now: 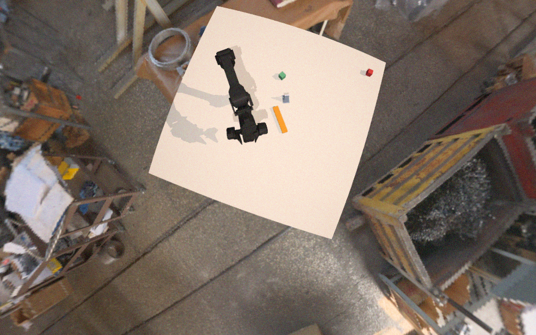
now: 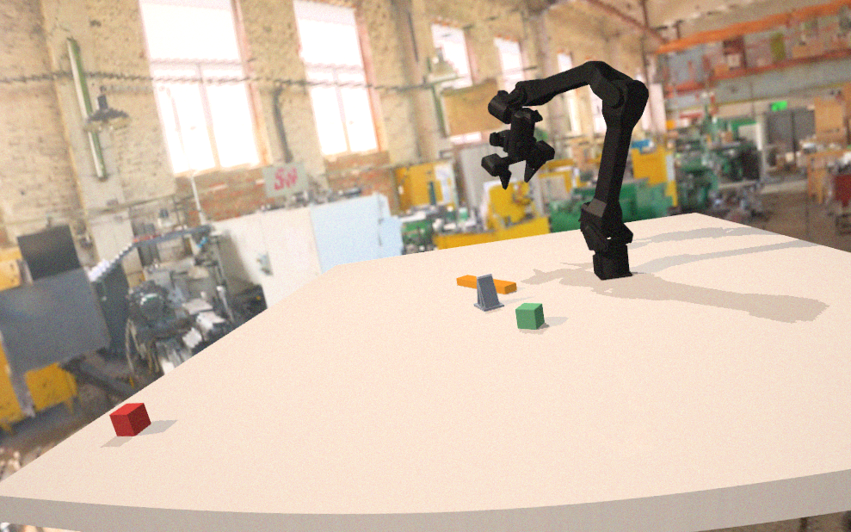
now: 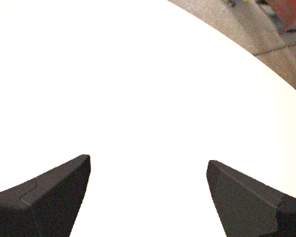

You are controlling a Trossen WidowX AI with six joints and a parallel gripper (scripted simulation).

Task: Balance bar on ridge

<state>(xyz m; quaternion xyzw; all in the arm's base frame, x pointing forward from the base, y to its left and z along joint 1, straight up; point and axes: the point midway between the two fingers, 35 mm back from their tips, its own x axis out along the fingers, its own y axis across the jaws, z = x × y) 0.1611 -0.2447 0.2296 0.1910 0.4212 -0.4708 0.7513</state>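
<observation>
Right now my gripper tip is 220 mm to the right of the orange bar, 190 mm above it and 100 mm short of it. The rest, counted from my gripper tip: green cube: 500 mm to the left, 190 mm below, 20 mm ahead; then red cube: 760 mm to the left, 570 mm ahead, 190 mm below.
</observation>
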